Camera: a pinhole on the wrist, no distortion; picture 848 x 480 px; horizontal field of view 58.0 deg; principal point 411.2 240.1 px. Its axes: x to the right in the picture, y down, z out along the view. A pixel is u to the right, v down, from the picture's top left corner.
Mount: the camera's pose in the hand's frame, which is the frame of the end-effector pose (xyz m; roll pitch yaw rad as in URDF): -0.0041 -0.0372 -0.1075 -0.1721 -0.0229 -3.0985
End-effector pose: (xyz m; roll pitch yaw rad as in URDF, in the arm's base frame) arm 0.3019 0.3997 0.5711 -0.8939 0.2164 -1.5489
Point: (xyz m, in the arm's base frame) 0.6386 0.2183 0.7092
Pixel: outside the picture
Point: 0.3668 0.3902 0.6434
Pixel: 429 25
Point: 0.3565 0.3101 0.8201
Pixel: 351 425
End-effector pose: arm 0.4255 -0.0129 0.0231 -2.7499 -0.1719 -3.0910
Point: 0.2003 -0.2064 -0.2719
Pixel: 136 127
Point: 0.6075 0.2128 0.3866
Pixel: behind the camera
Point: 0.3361 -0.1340 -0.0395
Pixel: 144 257
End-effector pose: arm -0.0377 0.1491 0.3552 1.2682 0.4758 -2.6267
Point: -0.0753 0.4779 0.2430
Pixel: outside the picture
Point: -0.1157 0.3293 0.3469
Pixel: 461 205
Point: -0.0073 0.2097 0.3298
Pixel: 636 219
